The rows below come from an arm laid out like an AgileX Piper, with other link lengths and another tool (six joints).
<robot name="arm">
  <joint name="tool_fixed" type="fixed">
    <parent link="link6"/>
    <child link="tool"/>
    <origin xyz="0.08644 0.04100 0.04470" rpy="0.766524 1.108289 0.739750"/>
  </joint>
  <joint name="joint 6" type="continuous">
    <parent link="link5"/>
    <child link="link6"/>
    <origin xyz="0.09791 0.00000 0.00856"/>
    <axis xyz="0.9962 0 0.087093"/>
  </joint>
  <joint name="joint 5" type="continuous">
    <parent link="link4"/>
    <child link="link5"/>
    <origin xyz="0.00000 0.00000 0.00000"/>
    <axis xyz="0 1 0"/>
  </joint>
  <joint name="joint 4" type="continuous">
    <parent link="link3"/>
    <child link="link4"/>
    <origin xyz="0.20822 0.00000 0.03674"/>
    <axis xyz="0.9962 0 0.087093"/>
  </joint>
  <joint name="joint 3" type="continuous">
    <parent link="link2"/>
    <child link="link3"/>
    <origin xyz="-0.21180 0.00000 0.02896"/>
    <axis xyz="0 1 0"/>
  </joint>
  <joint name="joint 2" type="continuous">
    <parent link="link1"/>
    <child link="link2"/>
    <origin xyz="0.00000 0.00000 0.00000"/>
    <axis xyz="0 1 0"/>
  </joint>
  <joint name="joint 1" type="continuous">
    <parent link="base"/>
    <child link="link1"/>
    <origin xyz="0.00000 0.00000 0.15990"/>
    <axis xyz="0 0 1"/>
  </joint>
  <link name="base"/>
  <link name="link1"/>
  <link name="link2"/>
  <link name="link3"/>
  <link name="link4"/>
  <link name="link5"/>
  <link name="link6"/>
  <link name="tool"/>
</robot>
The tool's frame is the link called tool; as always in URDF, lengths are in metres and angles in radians. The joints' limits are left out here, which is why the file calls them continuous.
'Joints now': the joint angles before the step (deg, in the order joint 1, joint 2, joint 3, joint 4, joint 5, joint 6). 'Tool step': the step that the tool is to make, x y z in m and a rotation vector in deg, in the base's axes. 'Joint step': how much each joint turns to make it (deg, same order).
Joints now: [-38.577, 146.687, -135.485, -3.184, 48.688, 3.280]
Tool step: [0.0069, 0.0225, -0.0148, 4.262, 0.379, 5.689]
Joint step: [0.165, 1.765, -0.633, 7.396, 1.874, -7.660]
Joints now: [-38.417, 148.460, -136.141, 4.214, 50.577, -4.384]
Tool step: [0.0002, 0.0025, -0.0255, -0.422, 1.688, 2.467]
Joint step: [0.000, 3.029, 0.069, 0.273, -1.862, -3.114]
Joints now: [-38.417, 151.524, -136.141, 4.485, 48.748, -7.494]
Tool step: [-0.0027, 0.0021, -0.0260, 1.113, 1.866, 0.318]
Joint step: [0.002, 2.933, 0.024, -0.069, -0.781, -0.417]
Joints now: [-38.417, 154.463, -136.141, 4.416, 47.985, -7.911]
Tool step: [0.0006, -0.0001, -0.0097, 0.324, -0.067, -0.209]
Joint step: [-0.004, 1.351, -0.019, 0.306, -1.190, 0.044]
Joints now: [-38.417, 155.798, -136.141, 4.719, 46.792, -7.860]
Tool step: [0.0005, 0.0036, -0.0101, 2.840, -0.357, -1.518]
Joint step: [-0.005, 1.311, 0.003, 1.985, 0.089, 1.132]
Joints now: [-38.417, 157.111, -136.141, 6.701, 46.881, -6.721]
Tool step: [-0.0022, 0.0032, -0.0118, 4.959, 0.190, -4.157]
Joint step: [-0.049, 1.363, -0.167, 1.952, 1.636, 4.203]
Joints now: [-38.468, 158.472, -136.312, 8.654, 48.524, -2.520]
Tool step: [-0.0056, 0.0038, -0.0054, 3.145, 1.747, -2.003]
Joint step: [-0.051, 0.065, 0.018, 0.266, 2.981, 2.527]
